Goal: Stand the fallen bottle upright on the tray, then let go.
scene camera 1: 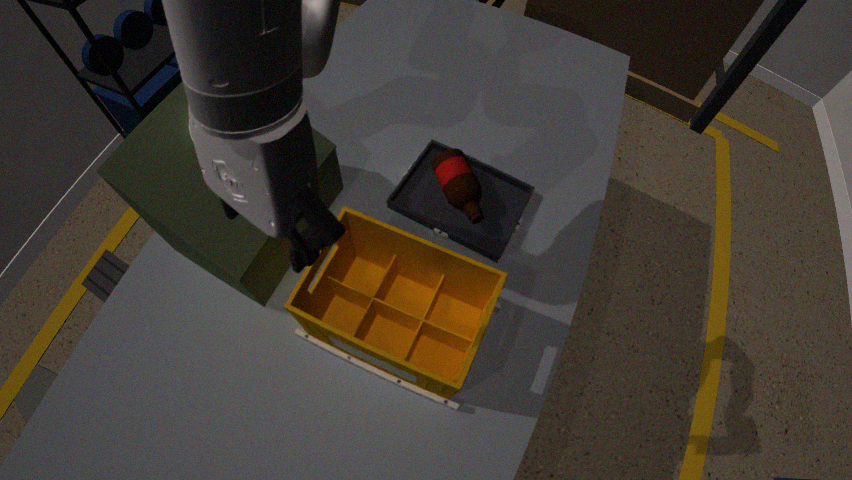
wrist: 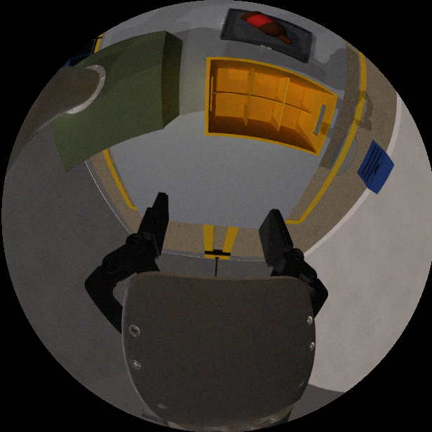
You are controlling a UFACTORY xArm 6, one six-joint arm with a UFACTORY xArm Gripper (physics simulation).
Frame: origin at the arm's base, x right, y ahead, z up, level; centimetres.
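Seen in the pictures: gripper, fingertip midpoint: (scene camera 1: pixel 271 234).
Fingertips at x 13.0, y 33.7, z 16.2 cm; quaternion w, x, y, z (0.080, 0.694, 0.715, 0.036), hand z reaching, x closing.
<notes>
Pixels of each thing's top centre, then the offset from my fingertips to it. "*": a spot on its surface instead.
- brown bottle with a red label, middle of its top: (scene camera 1: pixel 464 178) dx -37.8, dy +2.3, dz -31.5 cm
- dark grey tray, surface spot: (scene camera 1: pixel 506 197) * dx -44.2, dy +10.1, dz -38.9 cm
- yellow crate, middle of its top: (scene camera 1: pixel 396 291) dx -8.8, dy +7.8, dz -21.9 cm
- white strip, surface spot: (scene camera 1: pixel 381 372) * dx +0.5, dy +11.1, dz -36.4 cm
The brown bottle with a red label (scene camera 1: pixel 456 172) (wrist: pixel 264 24) lies on its side on the dark grey tray (scene camera 1: pixel 506 197) (wrist: pixel 301 45). In the scene view its neck points towards the tray's near right part. My gripper (scene camera 1: pixel 318 246) (wrist: pixel 218 212) is open, with nothing between its fingers. In the scene view it appears over the left end of the yellow crate, well to the left of the tray and apart from the bottle. In the wrist view the bottle and tray show at the top edge, far beyond the fingertips.
The yellow crate (scene camera 1: pixel 417 251) (wrist: pixel 270 132), with its compartments, stands beside the tray. A white strip (scene camera 1: pixel 381 372) runs along its near side. A large green block (scene camera 1: pixel 178 178) (wrist: pixel 125 90) stands left of the crate, with the arm's base on it.
</notes>
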